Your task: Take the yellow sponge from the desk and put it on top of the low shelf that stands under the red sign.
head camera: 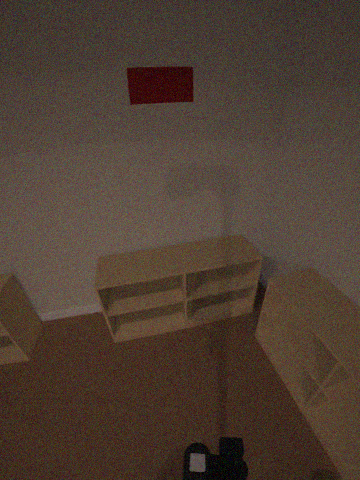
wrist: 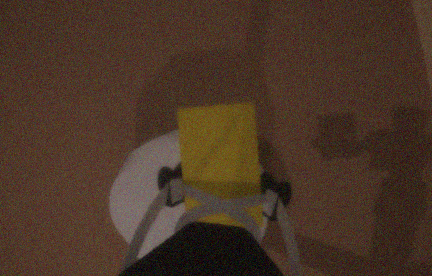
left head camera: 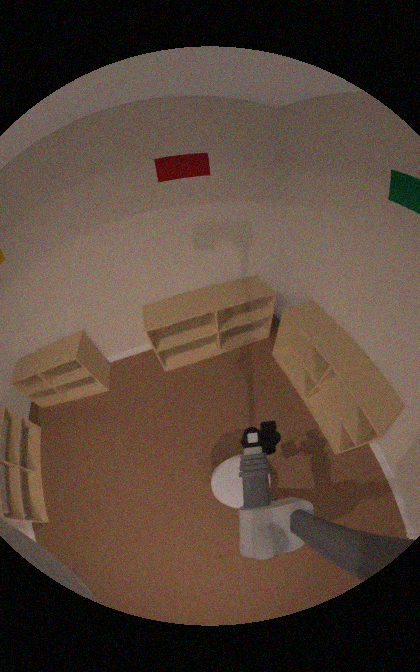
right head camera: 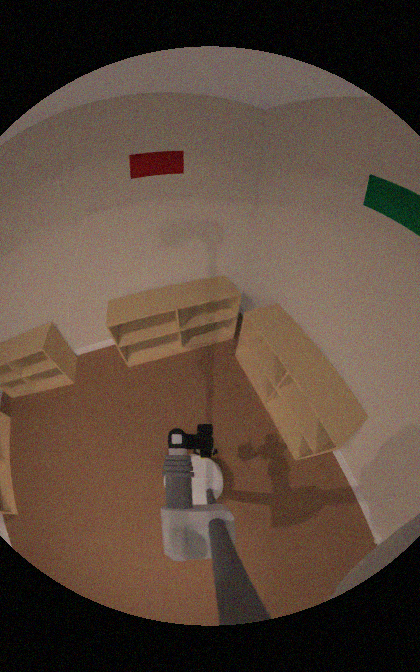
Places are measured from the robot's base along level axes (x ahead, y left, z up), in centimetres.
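Pixels of known places: gripper, between the fingertips: [wrist: 225, 181].
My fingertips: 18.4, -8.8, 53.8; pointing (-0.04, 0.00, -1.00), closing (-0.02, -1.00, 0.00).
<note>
Ahead of a thing's pixels: the offset from my fingertips to its top centre, as dx, dy, dz. Level surfaces: height alone.
The yellow sponge @(+2.0, +0.5, +5.1) [wrist: 219, 145] is between the fingertips of my gripper [wrist: 225, 181] in the wrist view, above the floor and the white round base. My gripper is shut on it. The low shelf @(dz +4.5) [head camera: 170, 259] [left head camera: 200, 305] [right head camera: 165, 299] stands against the wall ahead, under the red sign @(+145.3, +31.0, +128.6) [head camera: 161, 85] [left head camera: 183, 167] [right head camera: 157, 164], and its top is bare. The black wrist shows at the bottom of the head view, apart from the shelf, with floor between them. The desk does not show in the views.
A second low shelf [head camera: 310, 300] [left head camera: 350, 360] [right head camera: 310, 350] stands close on the right along the side wall. Another shelf [head camera: 20, 320] [left head camera: 95, 360] [right head camera: 60, 355] stands to the left. A green sign [left head camera: 406, 191] [right head camera: 392, 202] hangs on the right wall.
</note>
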